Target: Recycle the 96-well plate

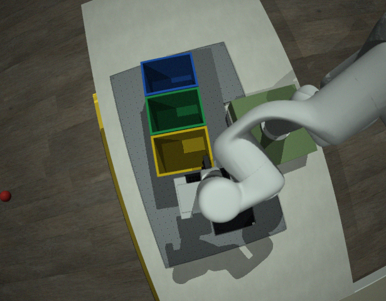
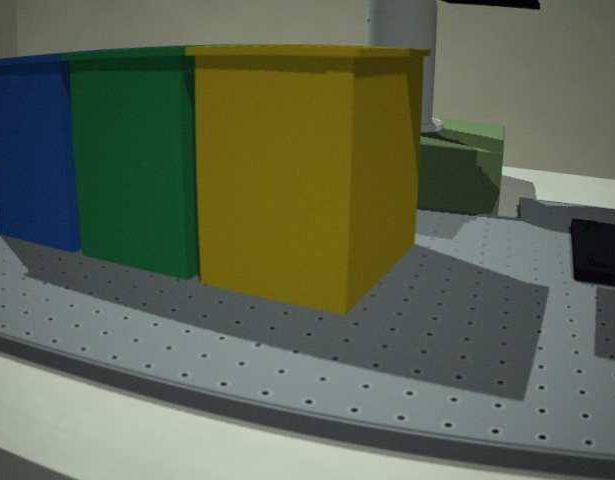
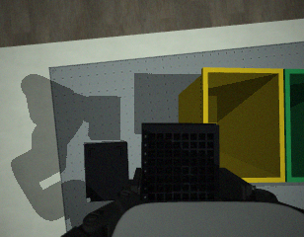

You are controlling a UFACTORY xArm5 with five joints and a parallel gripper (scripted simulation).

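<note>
The yellow bin lies 40 mm ahead of my hand, 120 mm to the right of it and 150 mm below it. The rest, counted from my hand: black 96-well plate: 10 mm below; green bin: 10 mm ahead, 260 mm to the right, 150 mm below; black plate nest: 50 mm behind, 170 mm to the left, 240 mm below.
</note>
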